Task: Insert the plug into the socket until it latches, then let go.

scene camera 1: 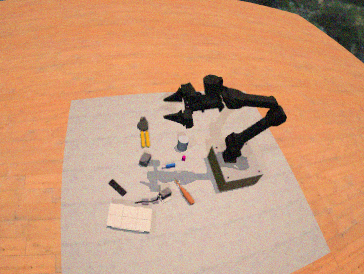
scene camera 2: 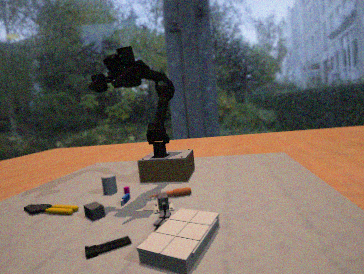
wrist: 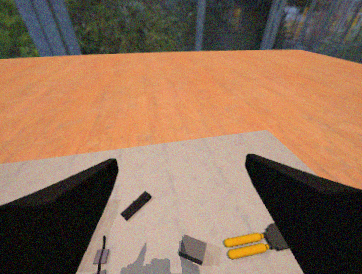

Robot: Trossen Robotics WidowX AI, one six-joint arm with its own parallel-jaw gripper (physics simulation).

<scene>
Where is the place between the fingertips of my gripper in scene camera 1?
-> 163, 108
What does my gripper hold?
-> Nothing.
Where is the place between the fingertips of my gripper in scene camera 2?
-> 100, 85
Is my gripper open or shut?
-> Open.
</scene>
